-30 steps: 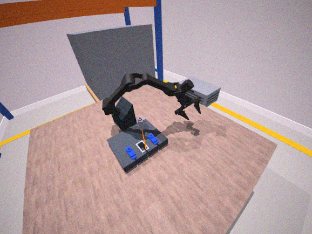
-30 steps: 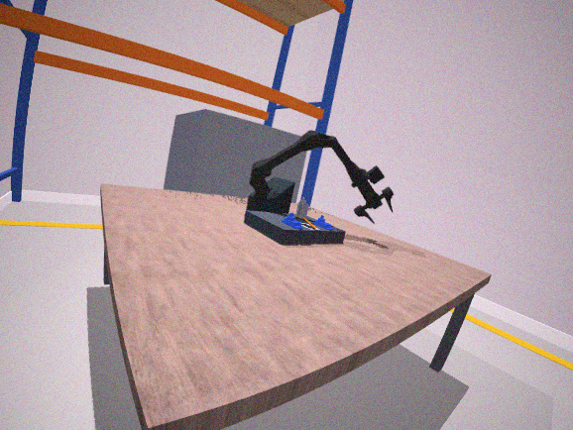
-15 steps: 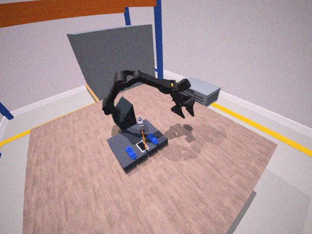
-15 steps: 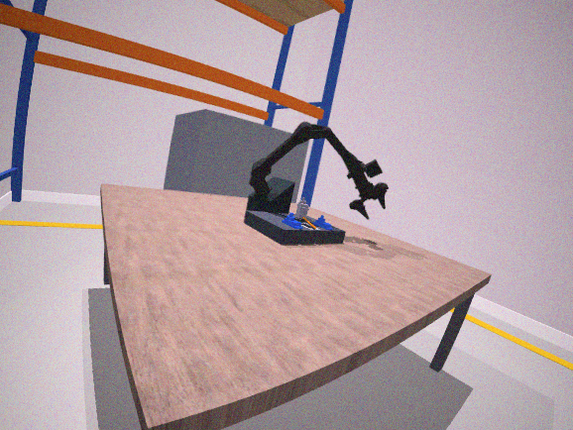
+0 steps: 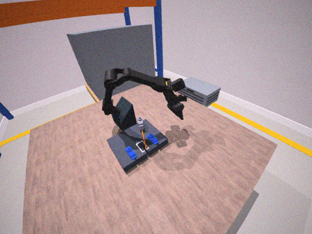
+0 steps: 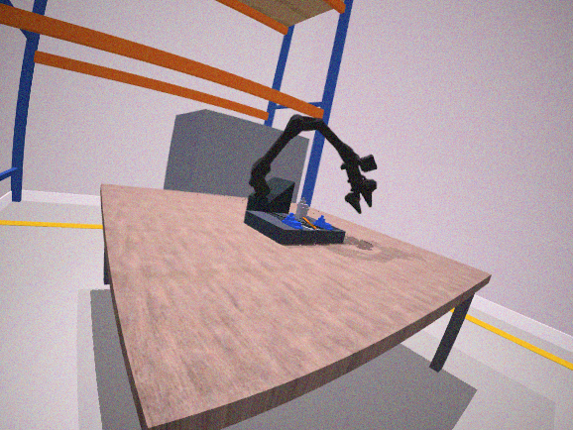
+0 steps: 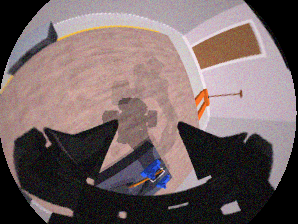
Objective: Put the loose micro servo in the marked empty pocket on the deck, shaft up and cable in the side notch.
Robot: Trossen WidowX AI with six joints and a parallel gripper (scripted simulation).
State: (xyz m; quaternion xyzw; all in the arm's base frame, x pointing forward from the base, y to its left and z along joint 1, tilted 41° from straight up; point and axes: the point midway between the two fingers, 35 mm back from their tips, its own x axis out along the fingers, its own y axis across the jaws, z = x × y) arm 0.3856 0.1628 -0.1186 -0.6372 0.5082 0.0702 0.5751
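The dark grey deck is 18 cm behind my gripper tip, 24 cm to the right of it and 11 cm below it.
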